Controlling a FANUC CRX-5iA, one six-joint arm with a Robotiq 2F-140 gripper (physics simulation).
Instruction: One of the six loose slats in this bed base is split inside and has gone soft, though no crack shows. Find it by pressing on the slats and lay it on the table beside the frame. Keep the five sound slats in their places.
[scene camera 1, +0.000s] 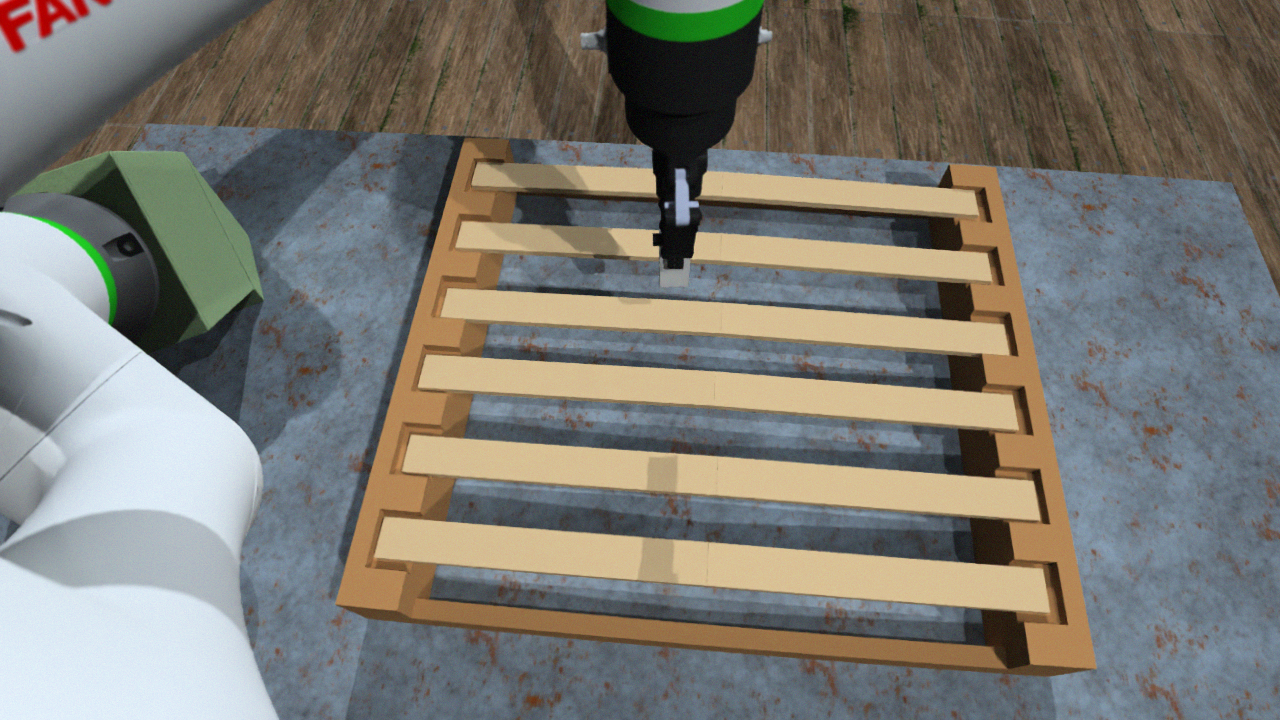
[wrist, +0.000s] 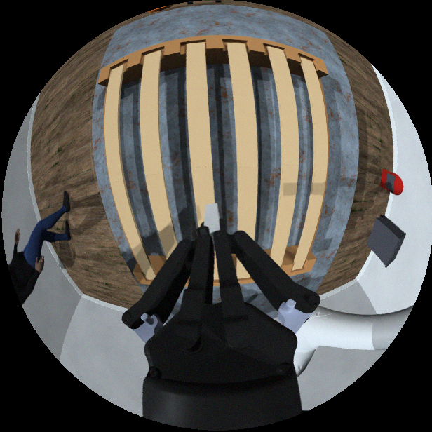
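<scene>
The brown bed frame (scene camera 1: 1011, 371) (wrist: 216, 43) lies on the blue-grey table (scene camera 1: 1154, 402) (wrist: 220, 20). Six pale slats lie flat in its slots, counted from the back: first (scene camera 1: 805, 193) (wrist: 113, 125), second (scene camera 1: 805, 254) (wrist: 151, 100), third (scene camera 1: 805, 325) (wrist: 197, 100), fourth (scene camera 1: 805, 396) (wrist: 243, 100), fifth (scene camera 1: 805, 483) (wrist: 289, 125), sixth (scene camera 1: 805, 568) (wrist: 320, 125). No crack shows. My gripper (scene camera 1: 674, 272) (wrist: 212, 212) is shut and empty, pointing down near the third slat, its pale tip over that slat's front edge in the wrist view. Its height above the slat is hard to tell.
A green angular block (scene camera 1: 179, 241) and the white arm (scene camera 1: 116, 537) stand left of the frame. Table surface extends beside both rails. In the wrist view, a person (wrist: 47, 225) is at the left; a red object (wrist: 392, 182) and grey box (wrist: 386, 241) are at the right.
</scene>
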